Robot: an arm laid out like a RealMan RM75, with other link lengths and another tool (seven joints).
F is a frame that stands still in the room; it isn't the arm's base.
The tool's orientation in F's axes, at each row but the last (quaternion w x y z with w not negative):
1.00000, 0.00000, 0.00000, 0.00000
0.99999, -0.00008, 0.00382, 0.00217
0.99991, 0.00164, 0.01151, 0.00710
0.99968, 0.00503, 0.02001, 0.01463
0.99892, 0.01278, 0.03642, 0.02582
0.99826, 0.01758, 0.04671, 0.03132
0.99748, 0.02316, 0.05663, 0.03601
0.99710, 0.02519, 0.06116, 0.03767
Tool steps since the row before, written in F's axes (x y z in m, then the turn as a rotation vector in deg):
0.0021, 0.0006, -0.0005, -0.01, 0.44, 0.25
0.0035, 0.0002, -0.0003, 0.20, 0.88, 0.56
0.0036, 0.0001, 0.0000, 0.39, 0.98, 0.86
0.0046, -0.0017, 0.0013, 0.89, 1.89, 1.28
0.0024, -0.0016, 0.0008, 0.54, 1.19, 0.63
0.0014, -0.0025, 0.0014, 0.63, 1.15, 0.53
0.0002, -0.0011, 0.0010, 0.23, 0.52, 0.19
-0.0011, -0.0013, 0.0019, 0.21, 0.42, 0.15
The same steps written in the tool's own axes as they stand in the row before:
0.0021, 0.0006, -0.0005, -0.01, 0.44, 0.25
0.0035, 0.0002, -0.0003, 0.20, 0.88, 0.56
0.0036, 0.0000, 0.0001, 0.38, 0.98, 0.87
0.0045, -0.0018, 0.0015, 0.89, 1.88, 1.30
0.0022, -0.0017, 0.0010, 0.55, 1.18, 0.64
0.0011, -0.0025, 0.0016, 0.65, 1.13, 0.55
0.0000, -0.0011, 0.0011, 0.25, 0.51, 0.19
-0.0014, -0.0011, 0.0018, 0.22, 0.41, 0.16

